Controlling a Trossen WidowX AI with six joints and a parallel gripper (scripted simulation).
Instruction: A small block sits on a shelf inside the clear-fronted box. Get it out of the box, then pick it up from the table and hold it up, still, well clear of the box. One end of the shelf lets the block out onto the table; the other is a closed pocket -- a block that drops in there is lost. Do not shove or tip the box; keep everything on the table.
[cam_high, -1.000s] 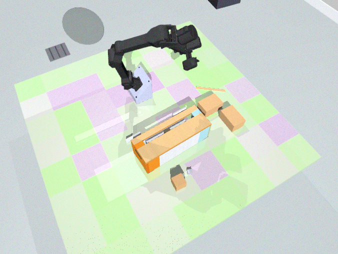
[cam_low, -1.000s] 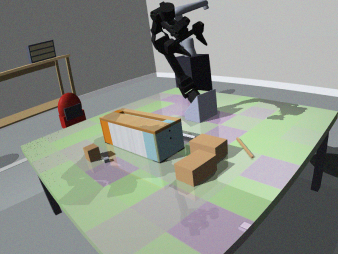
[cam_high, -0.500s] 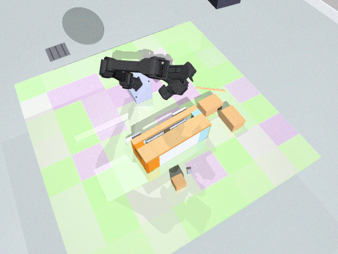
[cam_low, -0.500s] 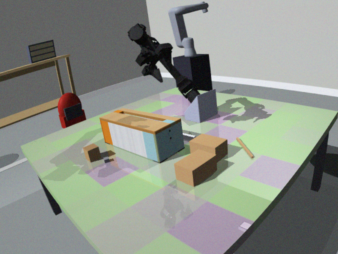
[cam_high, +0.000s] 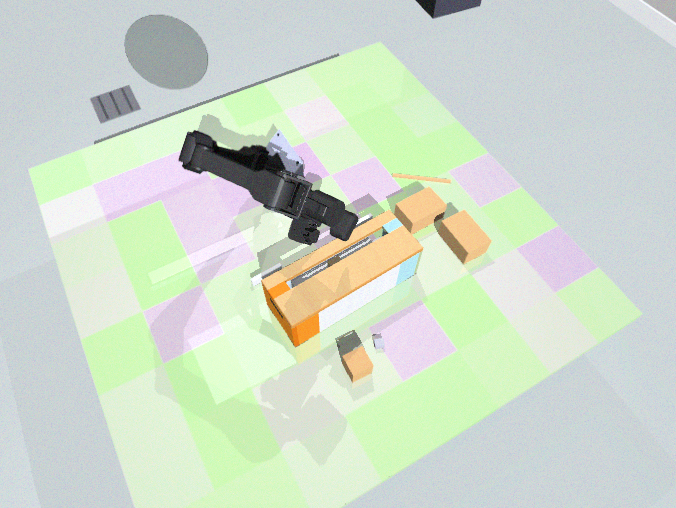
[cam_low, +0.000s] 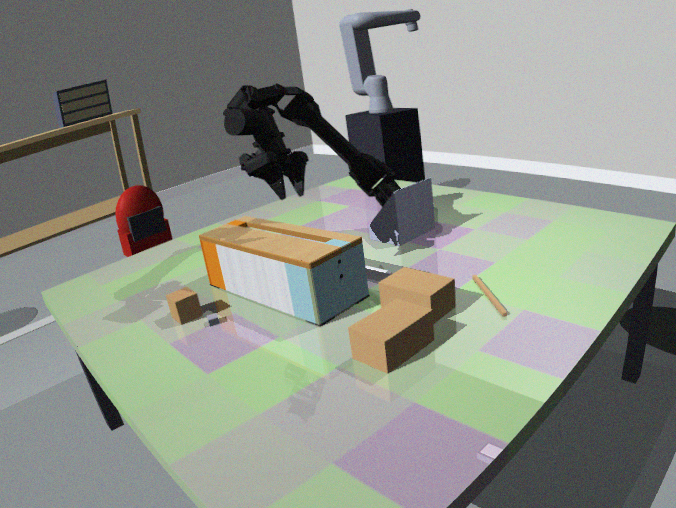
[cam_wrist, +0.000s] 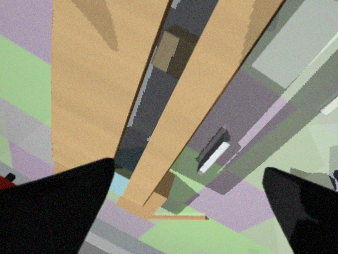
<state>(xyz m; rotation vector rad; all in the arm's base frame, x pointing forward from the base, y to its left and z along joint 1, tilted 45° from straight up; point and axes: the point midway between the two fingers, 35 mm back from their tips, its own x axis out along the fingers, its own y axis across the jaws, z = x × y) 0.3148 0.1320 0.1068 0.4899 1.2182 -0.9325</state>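
My gripper tip is now 130 mm above the box and 30 mm short of it. Also, from my gripper tip: brown block (110 mm below, 40 mm ahead, 10 mm to the right); small tan cube (280 mm ahead, 170 mm below, 60 mm to the right); small grey block (250 mm ahead, 190 mm below, 20 mm to the left).
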